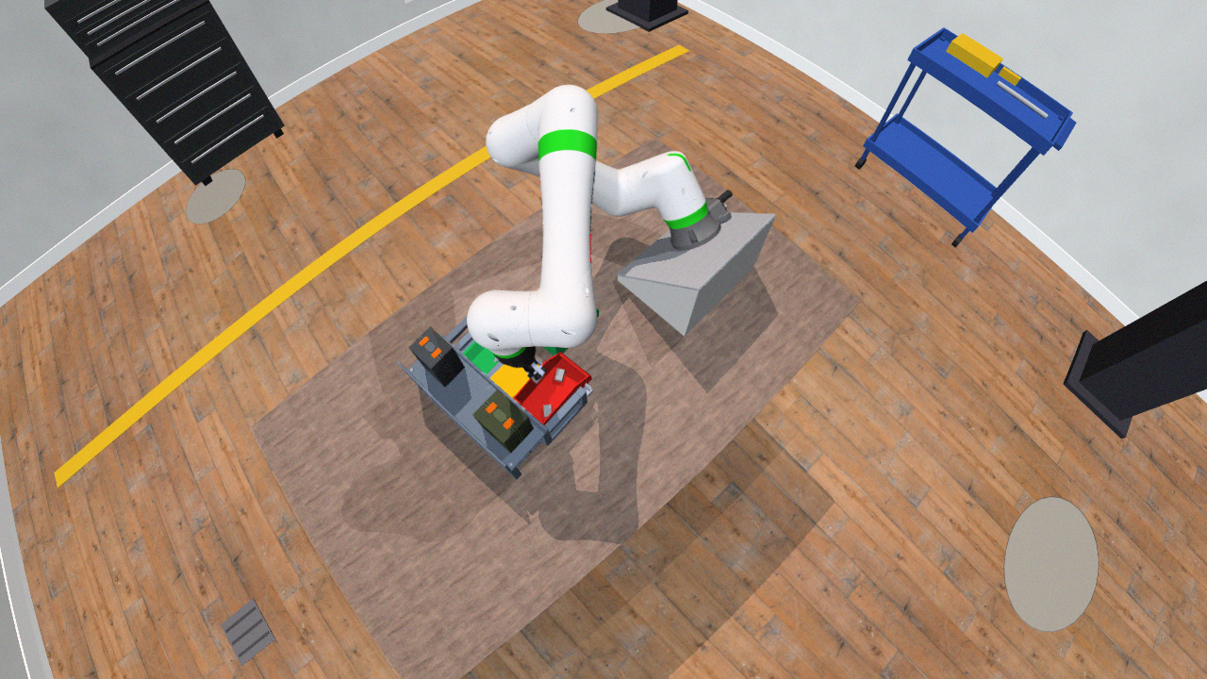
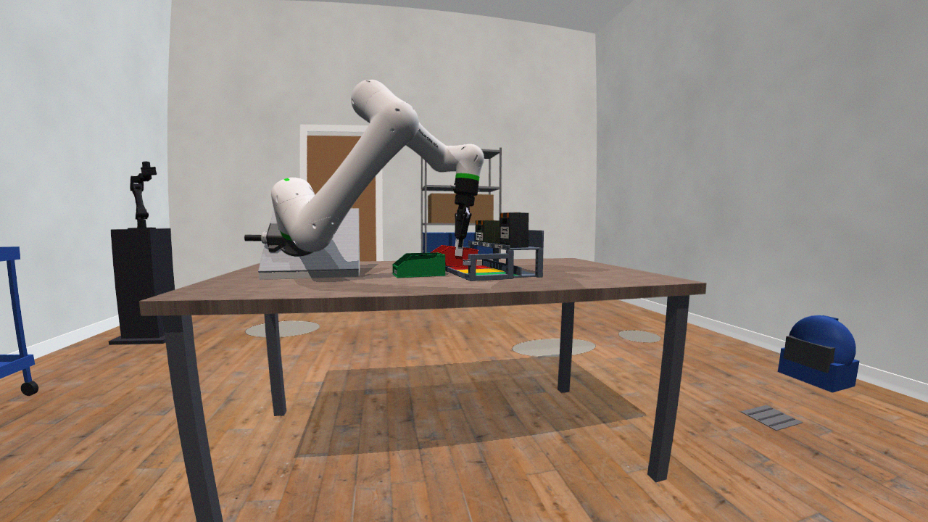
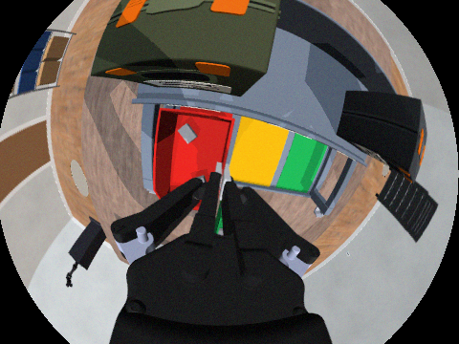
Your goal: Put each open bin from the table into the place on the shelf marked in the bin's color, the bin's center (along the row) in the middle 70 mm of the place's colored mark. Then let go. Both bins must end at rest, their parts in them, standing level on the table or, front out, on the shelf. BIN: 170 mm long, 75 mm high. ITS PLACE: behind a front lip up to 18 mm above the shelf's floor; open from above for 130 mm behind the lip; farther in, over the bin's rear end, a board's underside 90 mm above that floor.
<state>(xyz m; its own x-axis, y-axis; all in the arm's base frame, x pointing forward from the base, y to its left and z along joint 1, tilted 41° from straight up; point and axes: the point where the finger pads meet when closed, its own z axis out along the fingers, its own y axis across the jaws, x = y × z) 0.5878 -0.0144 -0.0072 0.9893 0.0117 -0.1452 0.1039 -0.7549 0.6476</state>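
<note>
Now: hand 10 mm past the red bin, 50 mm to the right of it and 40 mm above it. The rest, counted from my hand: green bin 170 mm behind, 80 mm to the right, 60 mm below.
</note>
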